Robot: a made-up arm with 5 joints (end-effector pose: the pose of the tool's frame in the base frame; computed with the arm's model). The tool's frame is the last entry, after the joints. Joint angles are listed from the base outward.
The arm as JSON. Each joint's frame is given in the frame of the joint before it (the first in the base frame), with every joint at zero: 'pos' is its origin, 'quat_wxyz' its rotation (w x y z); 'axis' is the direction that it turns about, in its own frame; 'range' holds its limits. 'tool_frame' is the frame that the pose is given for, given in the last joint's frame.
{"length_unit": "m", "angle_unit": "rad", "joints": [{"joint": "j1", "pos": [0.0, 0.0, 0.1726], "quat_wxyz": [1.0, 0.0, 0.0, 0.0], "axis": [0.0, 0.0, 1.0], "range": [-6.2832, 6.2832]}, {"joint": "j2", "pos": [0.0, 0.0, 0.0], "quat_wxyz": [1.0, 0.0, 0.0, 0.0], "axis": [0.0, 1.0, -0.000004], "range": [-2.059, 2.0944]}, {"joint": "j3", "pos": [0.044, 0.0, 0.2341], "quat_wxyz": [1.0, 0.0, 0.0, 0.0], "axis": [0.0, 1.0, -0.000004], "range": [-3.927, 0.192]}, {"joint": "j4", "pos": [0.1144, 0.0, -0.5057], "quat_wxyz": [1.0, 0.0, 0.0, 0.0], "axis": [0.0, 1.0, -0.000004], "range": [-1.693, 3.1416]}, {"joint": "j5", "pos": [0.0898, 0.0, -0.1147], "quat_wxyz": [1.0, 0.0, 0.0, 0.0], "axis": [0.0, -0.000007, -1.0], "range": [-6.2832, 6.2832]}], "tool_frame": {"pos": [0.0, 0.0, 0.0], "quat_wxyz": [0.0, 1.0, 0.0, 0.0]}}
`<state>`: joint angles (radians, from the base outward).
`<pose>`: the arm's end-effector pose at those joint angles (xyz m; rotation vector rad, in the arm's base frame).
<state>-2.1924 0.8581 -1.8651 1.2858 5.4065</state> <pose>-0.4363 -0.6091 -0.0162 -2.2655 1.7505 0.0146</pose>
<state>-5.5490 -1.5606 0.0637 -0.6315 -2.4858</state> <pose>0.2442 0.2204 0.4326 -0.0428 1.0921 1.2612</pose>
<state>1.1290 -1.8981 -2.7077 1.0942 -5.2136</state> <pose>-0.3746 -0.7919 0.1535 0.3838 0.0114 -0.9319</pose>
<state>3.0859 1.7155 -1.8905 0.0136 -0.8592</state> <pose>-0.5322 0.0297 -0.4815 1.1711 -2.7564 -0.1070</pose>
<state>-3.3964 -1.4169 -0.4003 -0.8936 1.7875</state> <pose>-0.1976 0.0515 0.6280 -0.4054 -0.2483 1.5069</pose>
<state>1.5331 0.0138 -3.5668 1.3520 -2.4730</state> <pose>-0.0083 -0.2200 0.9640 -0.4794 1.0392 2.0072</pose>
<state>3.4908 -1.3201 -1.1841 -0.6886 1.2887</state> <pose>0.0962 0.0350 0.8577 0.0260 0.0512 1.6375</pose>
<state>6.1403 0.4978 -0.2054 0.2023 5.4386</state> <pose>0.1374 -0.0198 -0.3035 -2.6667 -0.9760 0.6314</pose>
